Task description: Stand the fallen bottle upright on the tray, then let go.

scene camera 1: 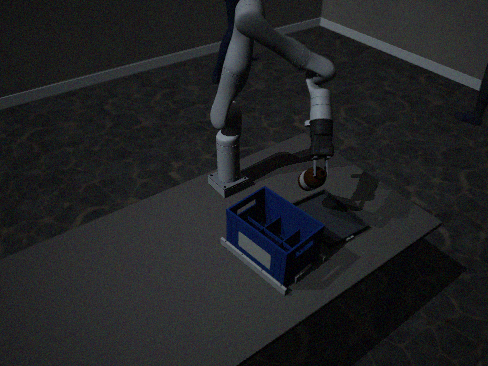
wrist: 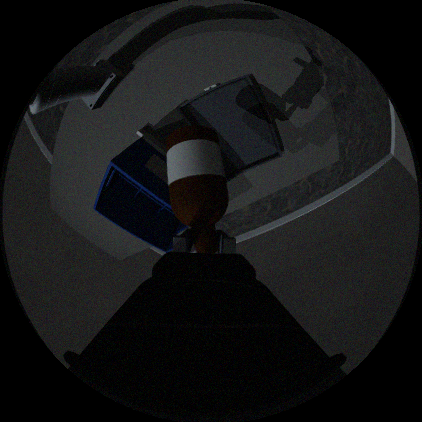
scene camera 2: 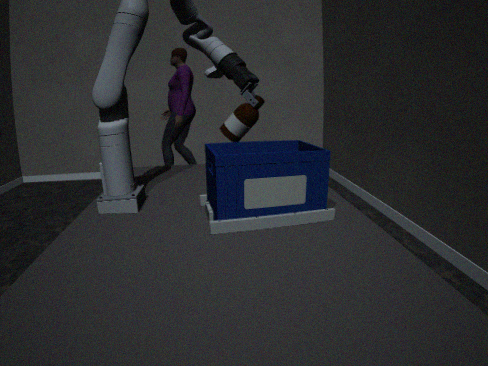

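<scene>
A brown bottle with a white label hangs in the air, tilted, its neck up and to the right and its base down to the left in the second scene view. My gripper is shut on the bottle's neck. The dark, flat, low-rimmed tray lies on the table beside the crate, below the bottle and apart from it. In the second scene view the tray is hidden behind the crate.
A blue crate with inner dividers stands next to the tray. White rails run along its foot. The arm's base stands on the table. A person in purple stands behind the table.
</scene>
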